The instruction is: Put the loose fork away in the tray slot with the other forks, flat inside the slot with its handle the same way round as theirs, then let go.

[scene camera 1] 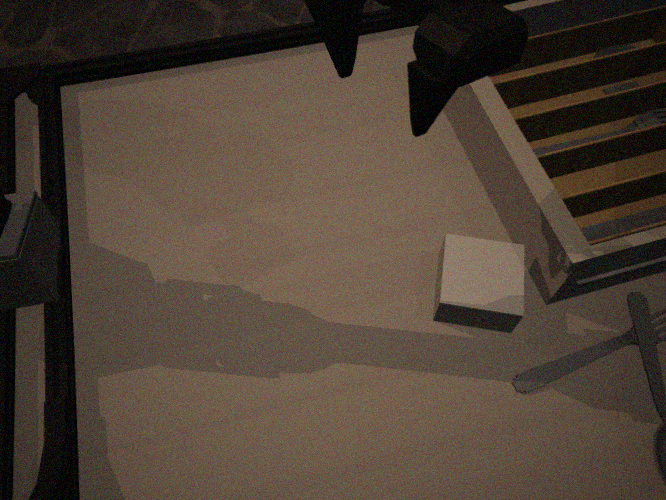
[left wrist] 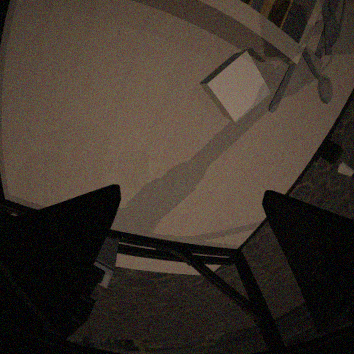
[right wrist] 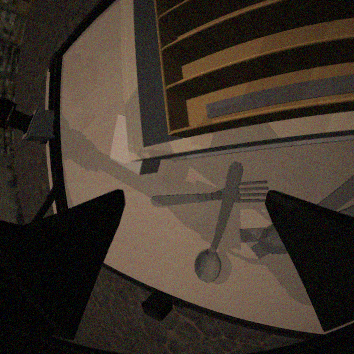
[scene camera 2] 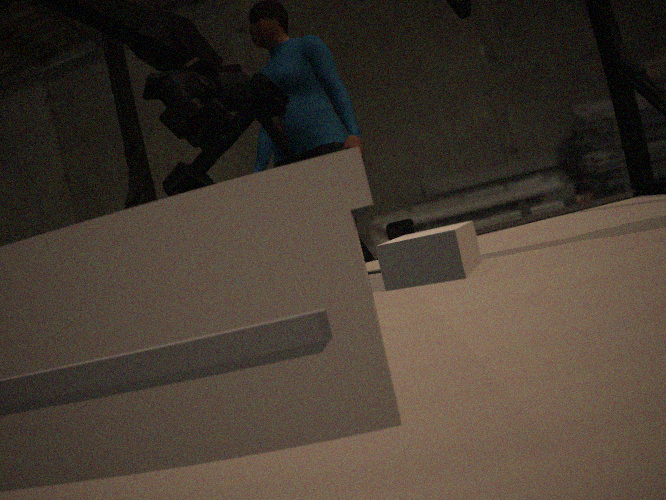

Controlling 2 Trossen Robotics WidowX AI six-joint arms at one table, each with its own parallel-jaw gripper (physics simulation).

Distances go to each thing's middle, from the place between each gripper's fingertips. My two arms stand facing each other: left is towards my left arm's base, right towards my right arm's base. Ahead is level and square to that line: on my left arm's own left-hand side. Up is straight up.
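My right gripper is 12 cm above the white block (scene camera 1: pixel 480 283), 16 cm to the right of it and 6 cm short of it. As for the cutlery tray (scene camera 1: pixel 555 94), that's 10 cm below my right hand, 20 cm ahead of it and 6 cm to the right. Going by its middle, the cutlery tray is nearer to my right gripper than to my left gripper.
My left gripper, meanwhile, is 200 mm above the white block, 80 mm past it and 100 mm to the left of it. From my left hand, the cutlery tray is 190 mm below, 60 mm ahead and 320 mm to the right. Of the things named here, the white block is the nearest to my left gripper, going by their middles.
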